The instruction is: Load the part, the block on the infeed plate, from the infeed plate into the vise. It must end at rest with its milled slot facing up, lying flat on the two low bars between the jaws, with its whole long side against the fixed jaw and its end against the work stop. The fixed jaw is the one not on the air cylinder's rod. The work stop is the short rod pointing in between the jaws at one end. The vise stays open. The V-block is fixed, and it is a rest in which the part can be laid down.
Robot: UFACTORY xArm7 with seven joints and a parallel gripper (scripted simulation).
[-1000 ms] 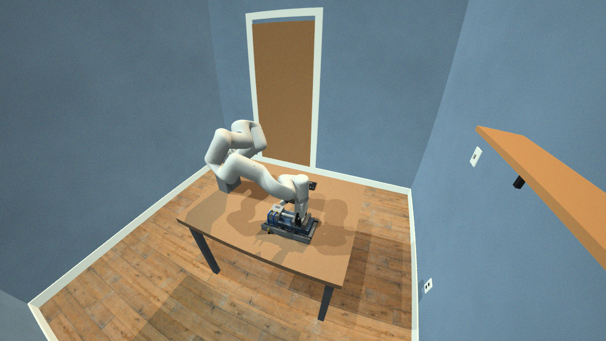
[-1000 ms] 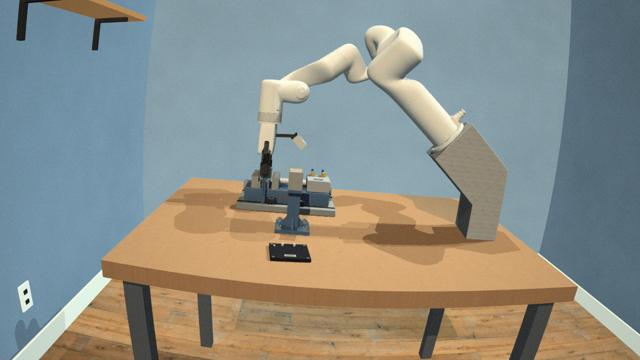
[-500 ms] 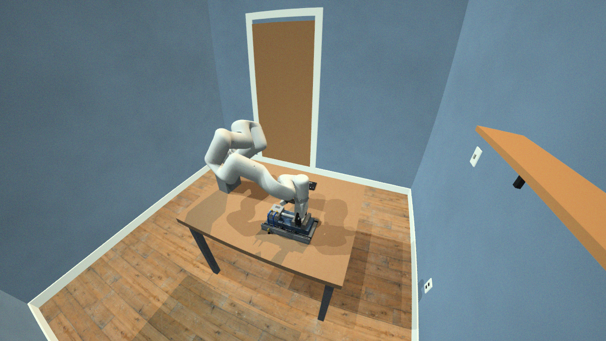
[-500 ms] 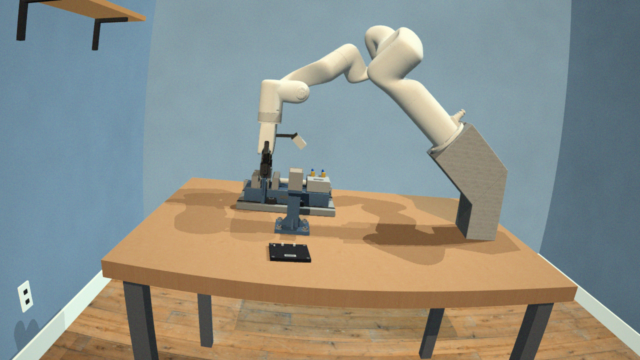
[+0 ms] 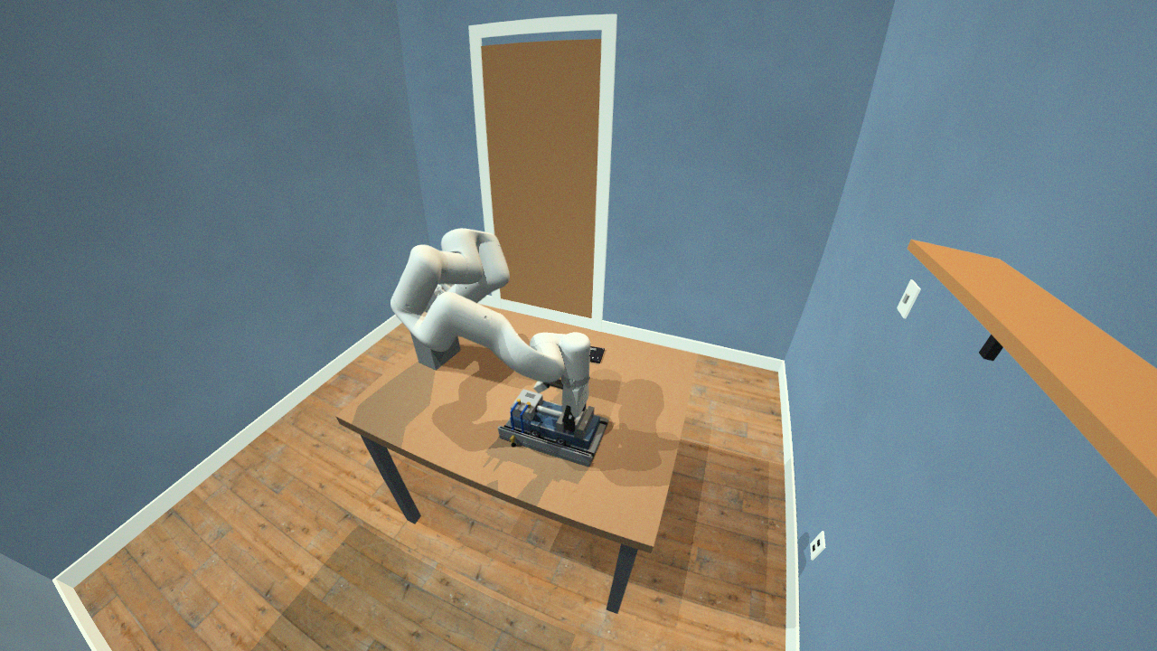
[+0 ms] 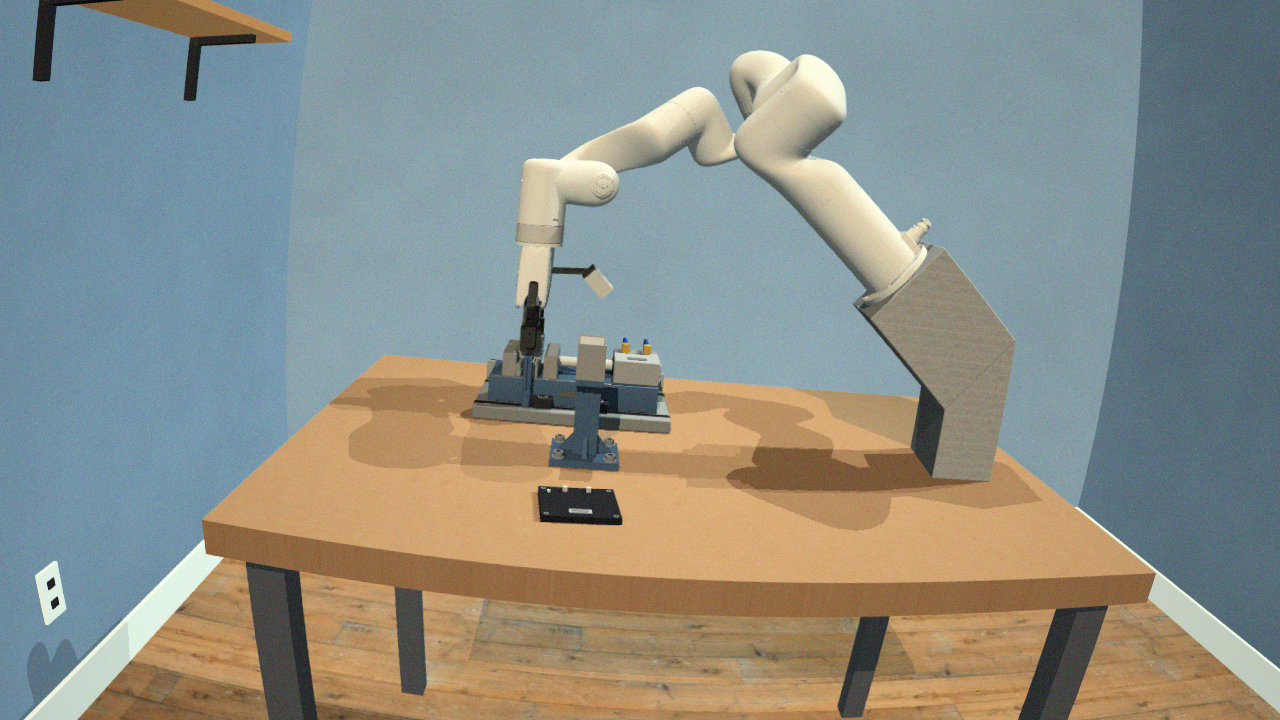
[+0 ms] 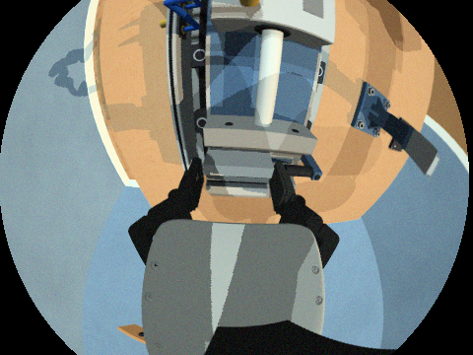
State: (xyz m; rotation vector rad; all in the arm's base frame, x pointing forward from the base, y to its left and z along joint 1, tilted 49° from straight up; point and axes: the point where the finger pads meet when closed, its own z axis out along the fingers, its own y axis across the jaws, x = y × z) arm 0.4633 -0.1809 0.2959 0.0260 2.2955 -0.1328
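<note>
Right now the grey block is 10 mm below my hand. Round my hand: fixed jaw: 30 mm ahead, 20 mm to the left, 30 mm below; moving jaw: 30 mm behind, 20 mm to the left, 30 mm below; work stop: 70 mm to the left, 20 mm below.
</note>
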